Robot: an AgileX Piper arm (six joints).
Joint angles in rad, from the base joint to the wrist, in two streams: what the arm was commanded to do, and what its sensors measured. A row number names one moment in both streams.
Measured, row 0: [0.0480 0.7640 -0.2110 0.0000 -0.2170 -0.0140]
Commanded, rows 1 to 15: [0.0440 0.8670 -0.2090 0.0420 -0.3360 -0.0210]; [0.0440 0.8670 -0.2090 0.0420 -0.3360 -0.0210]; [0.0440 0.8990 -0.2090 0.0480 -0.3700 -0.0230]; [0.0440 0.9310 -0.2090 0.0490 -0.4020 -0.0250]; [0.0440 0.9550 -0.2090 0.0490 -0.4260 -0.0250]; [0.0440 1.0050 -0.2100 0.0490 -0.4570 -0.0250]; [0.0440 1.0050 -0.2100 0.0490 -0.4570 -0.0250]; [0.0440 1.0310 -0.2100 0.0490 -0.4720 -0.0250]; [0.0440 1.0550 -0.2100 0.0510 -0.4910 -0.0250]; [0.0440 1.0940 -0.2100 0.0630 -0.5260 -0.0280]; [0.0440 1.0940 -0.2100 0.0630 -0.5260 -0.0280]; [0.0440 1.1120 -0.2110 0.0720 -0.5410 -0.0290]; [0.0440 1.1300 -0.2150 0.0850 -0.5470 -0.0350]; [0.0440 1.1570 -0.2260 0.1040 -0.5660 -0.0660]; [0.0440 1.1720 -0.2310 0.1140 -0.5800 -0.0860]
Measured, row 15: [0.0480 1.1390 -0.2120 0.0850 -0.5290 -0.0400]
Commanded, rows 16 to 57: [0.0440 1.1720 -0.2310 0.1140 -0.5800 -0.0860]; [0.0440 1.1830 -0.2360 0.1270 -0.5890 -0.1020]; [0.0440 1.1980 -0.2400 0.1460 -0.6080 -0.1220]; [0.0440 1.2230 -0.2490 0.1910 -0.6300 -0.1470]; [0.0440 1.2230 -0.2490 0.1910 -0.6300 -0.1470]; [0.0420 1.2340 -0.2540 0.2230 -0.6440 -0.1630]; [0.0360 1.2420 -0.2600 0.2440 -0.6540 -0.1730]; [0.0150 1.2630 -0.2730 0.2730 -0.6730 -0.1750]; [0.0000 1.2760 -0.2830 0.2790 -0.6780 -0.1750]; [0.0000 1.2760 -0.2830 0.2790 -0.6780 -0.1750]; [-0.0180 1.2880 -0.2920 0.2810 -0.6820 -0.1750]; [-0.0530 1.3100 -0.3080 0.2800 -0.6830 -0.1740]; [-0.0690 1.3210 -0.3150 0.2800 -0.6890 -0.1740]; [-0.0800 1.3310 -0.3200 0.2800 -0.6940 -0.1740]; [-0.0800 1.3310 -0.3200 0.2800 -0.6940 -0.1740]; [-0.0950 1.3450 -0.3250 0.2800 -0.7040 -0.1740]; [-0.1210 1.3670 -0.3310 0.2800 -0.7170 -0.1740]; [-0.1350 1.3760 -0.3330 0.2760 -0.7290 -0.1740]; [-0.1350 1.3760 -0.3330 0.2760 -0.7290 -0.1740]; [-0.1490 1.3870 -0.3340 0.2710 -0.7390 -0.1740]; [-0.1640 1.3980 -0.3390 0.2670 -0.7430 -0.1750]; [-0.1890 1.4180 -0.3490 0.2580 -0.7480 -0.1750]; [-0.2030 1.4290 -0.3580 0.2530 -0.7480 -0.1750]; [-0.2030 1.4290 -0.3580 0.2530 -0.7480 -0.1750]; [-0.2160 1.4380 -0.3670 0.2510 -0.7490 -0.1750]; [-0.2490 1.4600 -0.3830 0.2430 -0.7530 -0.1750]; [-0.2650 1.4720 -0.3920 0.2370 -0.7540 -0.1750]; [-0.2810 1.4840 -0.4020 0.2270 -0.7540 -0.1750]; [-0.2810 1.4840 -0.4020 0.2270 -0.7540 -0.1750]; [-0.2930 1.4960 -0.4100 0.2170 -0.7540 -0.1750]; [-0.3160 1.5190 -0.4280 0.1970 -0.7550 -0.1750]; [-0.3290 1.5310 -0.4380 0.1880 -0.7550 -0.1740]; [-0.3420 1.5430 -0.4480 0.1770 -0.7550 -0.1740]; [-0.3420 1.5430 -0.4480 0.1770 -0.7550 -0.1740]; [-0.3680 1.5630 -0.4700 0.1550 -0.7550 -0.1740]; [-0.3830 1.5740 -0.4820 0.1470 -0.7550 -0.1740]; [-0.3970 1.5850 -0.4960 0.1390 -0.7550 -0.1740]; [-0.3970 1.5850 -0.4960 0.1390 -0.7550 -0.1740]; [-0.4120 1.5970 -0.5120 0.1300 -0.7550 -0.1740]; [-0.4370 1.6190 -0.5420 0.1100 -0.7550 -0.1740]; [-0.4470 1.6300 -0.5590 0.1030 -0.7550 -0.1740]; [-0.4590 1.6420 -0.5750 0.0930 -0.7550 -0.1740]
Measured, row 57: [-0.4280 1.6180 -0.5310 0.1280 -0.7390 -0.1680]
